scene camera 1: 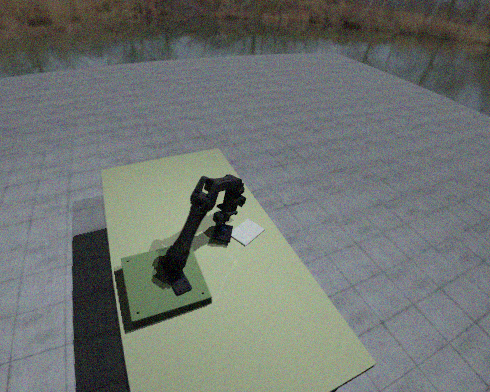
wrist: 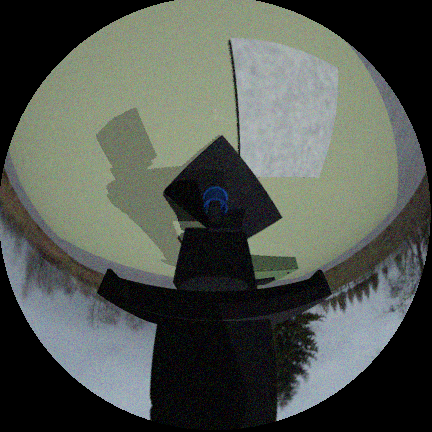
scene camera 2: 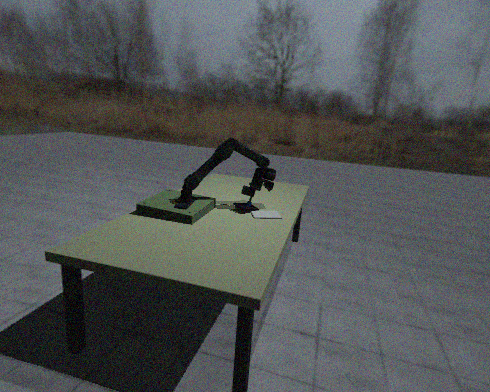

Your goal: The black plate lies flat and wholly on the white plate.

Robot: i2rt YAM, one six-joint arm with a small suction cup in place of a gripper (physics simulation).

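Frame: origin at the arm's base, x left, y back, z up, level; centimetres.
Where they show: hand, tool point: point(scene camera 1: 222, 230) point(wrist: 214, 192) point(scene camera 2: 247, 207); arm's base, link origin: point(scene camera 1: 175, 275) point(scene camera 2: 185, 203).
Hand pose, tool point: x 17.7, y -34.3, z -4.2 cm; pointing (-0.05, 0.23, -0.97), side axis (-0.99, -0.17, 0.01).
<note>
Things, the pixels of their top centre, and the offset from my tool point. Level surfaces: height alone.
- black plate, top centre: point(wrist: 229, 217) point(scene camera 1: 222, 229) point(scene camera 2: 246, 203) dx -1.9, dy +0.7, dz +3.1 cm
- white plate, top centre: point(wrist: 294, 115) point(scene camera 1: 246, 231) point(scene camera 2: 266, 214) dx -6.6, dy -11.9, dz -1.0 cm
- pale green table, surface height: dz -1.6 cm
The black plate point(scene camera 1: 218, 237) point(scene camera 2: 242, 207) point(wrist: 242, 187) hangs from my suction cup point(scene camera 1: 223, 229) point(scene camera 2: 250, 202) point(wrist: 215, 196), which is attached on its upper face. The plate is roughly level, a little above the table, and turned relative to the white plate. The white plate point(scene camera 1: 248, 232) point(scene camera 2: 267, 214) point(wrist: 287, 110) lies flat on the table. The black plate is beside it, towards the arm base. In the wrist view the black plate's edge hides the near left corner of the white plate. The exact height of the black plate is hard to tell.
The pale green table point(scene camera 1: 250, 320) point(scene camera 2: 200, 255) point(wrist: 65, 150) carries the dark green base block point(scene camera 1: 150, 295) point(scene camera 2: 162, 212) point(wrist: 275, 262) of the arm. The white plate is near the table's long far edge. Shadows of the arm fall on the table beside the black plate.
</note>
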